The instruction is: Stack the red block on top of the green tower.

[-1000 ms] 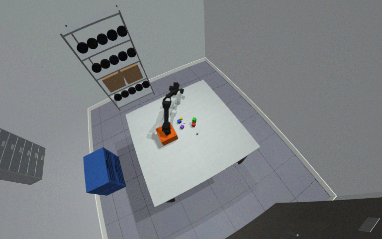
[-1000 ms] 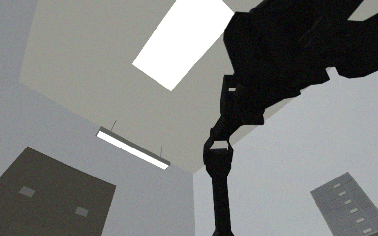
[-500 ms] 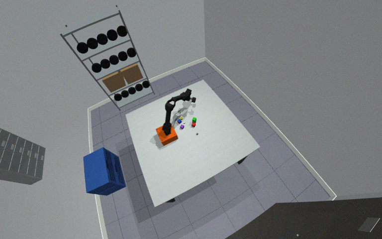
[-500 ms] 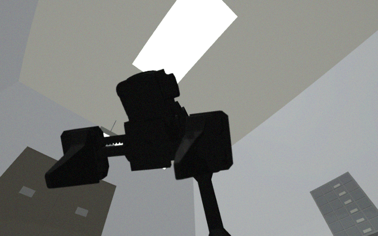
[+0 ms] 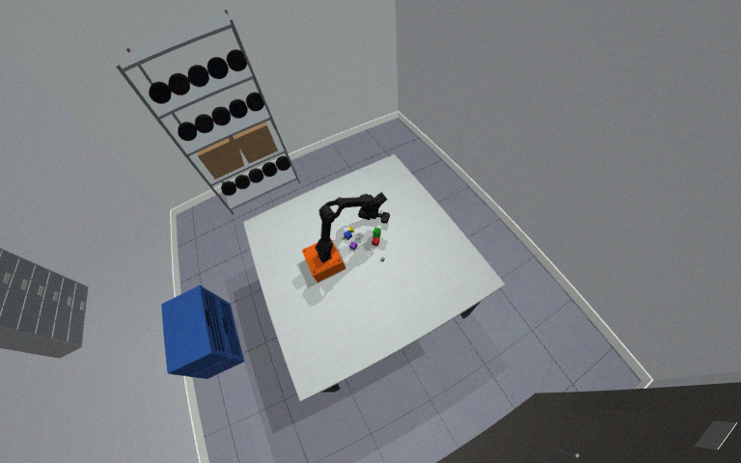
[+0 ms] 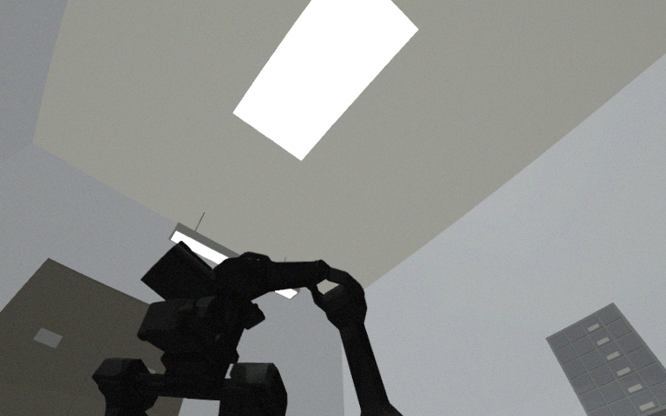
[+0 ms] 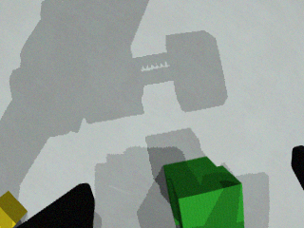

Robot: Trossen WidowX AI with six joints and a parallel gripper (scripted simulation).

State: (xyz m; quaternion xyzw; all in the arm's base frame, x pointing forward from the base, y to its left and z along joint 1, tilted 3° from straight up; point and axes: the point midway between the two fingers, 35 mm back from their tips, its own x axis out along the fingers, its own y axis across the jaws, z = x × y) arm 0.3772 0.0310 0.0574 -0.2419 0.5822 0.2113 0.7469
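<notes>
My gripper tip is 90 mm above the red block, 70 mm to the left of it and 60 mm past it. From my gripper tip the other things lie so: yellow cube (140 mm behind, 100 mm to the left, 100 mm below); purple block (190 mm behind, 90 mm below, 10 mm to the right); blue block (180 mm behind, 90 mm below, 70 mm to the left).
</notes>
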